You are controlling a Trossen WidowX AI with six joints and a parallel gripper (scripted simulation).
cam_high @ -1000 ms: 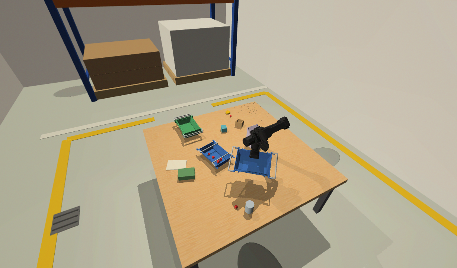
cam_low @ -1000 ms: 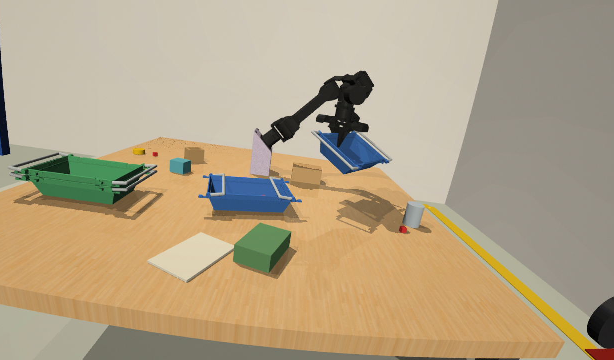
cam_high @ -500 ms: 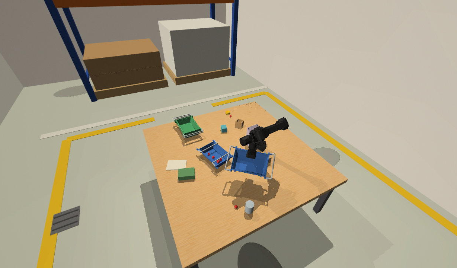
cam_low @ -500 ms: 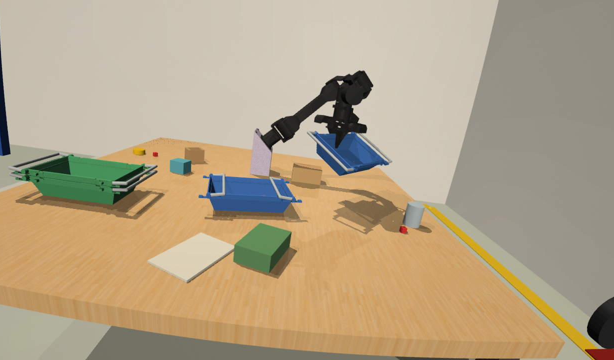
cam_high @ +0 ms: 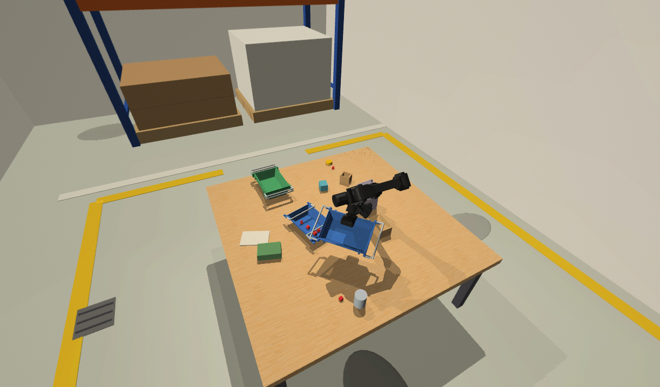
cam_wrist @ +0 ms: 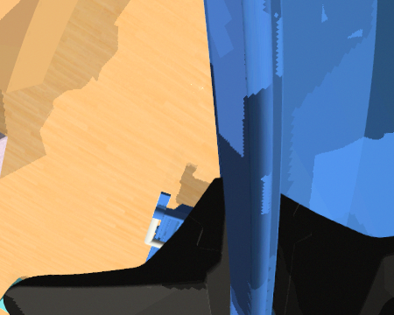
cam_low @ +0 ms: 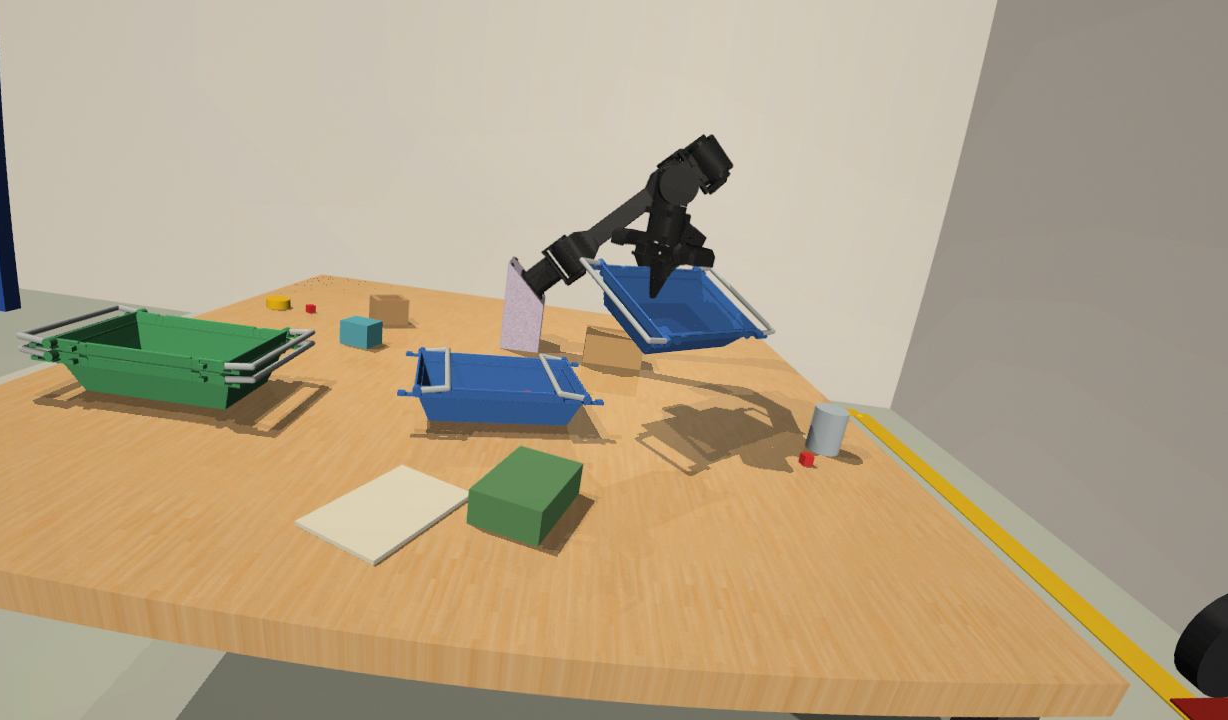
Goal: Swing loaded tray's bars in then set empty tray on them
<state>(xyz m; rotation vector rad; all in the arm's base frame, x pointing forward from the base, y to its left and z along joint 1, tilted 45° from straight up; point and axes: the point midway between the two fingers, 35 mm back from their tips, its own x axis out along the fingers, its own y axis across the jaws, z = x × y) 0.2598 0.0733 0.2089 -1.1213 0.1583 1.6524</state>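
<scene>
The blue tray lies 6 cm ahead of my gripper tip and 4 cm to the left of it. The rest, counted from my gripper tip: cream sheet: 41 cm ahead, 32 cm to the right, 18 cm below; grey cylinder: 29 cm to the left, 15 cm below, 15 cm ahead; green block: 38 cm ahead, 18 cm to the right, 16 cm below.
</scene>
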